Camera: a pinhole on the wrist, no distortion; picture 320 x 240 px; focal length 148.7 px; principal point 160.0 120.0 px. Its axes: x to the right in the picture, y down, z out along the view. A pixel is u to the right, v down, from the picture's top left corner.
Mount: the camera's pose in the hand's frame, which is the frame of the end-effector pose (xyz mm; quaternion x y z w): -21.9 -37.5 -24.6 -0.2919 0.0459 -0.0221 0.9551
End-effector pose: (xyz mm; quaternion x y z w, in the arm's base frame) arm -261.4 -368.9 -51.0 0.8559 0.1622 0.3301 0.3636
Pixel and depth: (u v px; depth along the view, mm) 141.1 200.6 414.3
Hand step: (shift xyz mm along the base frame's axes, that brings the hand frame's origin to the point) 126.7 -377.1 164.6
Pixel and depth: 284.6 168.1 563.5
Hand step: 592.0 -162.7 357.3
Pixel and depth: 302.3 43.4 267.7
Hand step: 361.0 16.5 -31.6
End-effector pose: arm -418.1 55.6 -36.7 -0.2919 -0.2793 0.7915 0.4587
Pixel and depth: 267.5 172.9 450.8
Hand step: -492.8 133.8 -144.4
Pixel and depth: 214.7 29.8 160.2
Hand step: -115.6 32.2 119.1
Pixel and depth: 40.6 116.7 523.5
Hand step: -315.0 -537.7 186.2
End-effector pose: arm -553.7 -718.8 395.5 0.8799 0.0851 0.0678 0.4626
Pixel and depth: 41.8 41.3 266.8
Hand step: -145.0 -282.0 -165.1
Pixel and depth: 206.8 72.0 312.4
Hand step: 163.2 -229.6 -116.9
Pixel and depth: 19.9 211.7 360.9
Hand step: -246.1 -414.6 195.2
